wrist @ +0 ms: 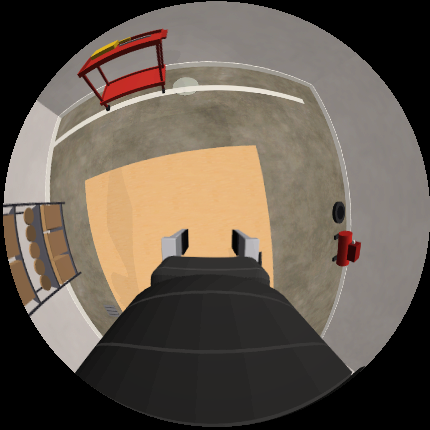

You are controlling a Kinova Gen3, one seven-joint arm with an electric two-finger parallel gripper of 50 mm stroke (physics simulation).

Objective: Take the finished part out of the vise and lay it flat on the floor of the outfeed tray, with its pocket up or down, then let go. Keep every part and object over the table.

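Places are measured from the arm's base along level axes (x ahead, y left, z up), in metres.
Where they show: gripper, fingertip midpoint: (209, 238).
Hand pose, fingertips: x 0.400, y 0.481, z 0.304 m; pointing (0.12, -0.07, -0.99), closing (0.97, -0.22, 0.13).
Note:
After its pixels a point has its place.
My gripper (209, 238) @(z 0.304, x 0.400, y 0.481 m) is open and empty in the wrist view, its two fingers apart with black pads facing each other. It is above the light wooden table top (195, 185) @(z -0.149, x 0.426, y 0.591 m), which shows between and beyond the fingers. A small dark edge (260, 258) @(z -0.108, x 0.633, y 0.226 m) shows just right of the right finger; the gripper body hides the rest, and I cannot tell what it belongs to. The vise, the finished part and the outfeed tray cannot be made out in this view. The black gripper body covers the lower middle of the view.
Beyond the table stands a red cart (134, 85) with yellow items on top, near a white floor line (225, 88). A shelf unit (44, 240) with boxes is at the far left. A red cylinder (344, 248) and a black ring (335, 212) are at the right wall.

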